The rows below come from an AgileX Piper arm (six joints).
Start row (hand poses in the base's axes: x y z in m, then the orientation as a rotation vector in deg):
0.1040 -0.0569 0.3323 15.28 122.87 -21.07
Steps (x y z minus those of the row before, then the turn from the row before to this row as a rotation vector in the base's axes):
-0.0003 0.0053 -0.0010 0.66 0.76 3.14
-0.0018 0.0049 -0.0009 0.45 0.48 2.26
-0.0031 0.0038 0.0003 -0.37 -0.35 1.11
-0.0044 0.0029 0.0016 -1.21 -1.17 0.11
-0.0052 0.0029 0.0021 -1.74 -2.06 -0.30
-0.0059 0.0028 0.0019 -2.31 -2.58 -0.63
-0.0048 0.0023 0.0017 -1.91 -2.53 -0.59
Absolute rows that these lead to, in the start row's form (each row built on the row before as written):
0.1037 -0.0516 0.3313 12.15 123.93 -18.71
0.1019 -0.0467 0.3304 9.88 124.57 -17.01
0.0988 -0.0429 0.3307 8.50 124.18 -16.73
0.0944 -0.0400 0.3323 7.84 122.81 -17.81
0.0892 -0.0371 0.3344 7.43 120.44 -19.56
0.0833 -0.0343 0.3363 7.11 117.42 -21.99
0.0785 -0.0320 0.3380 6.98 114.51 -23.95

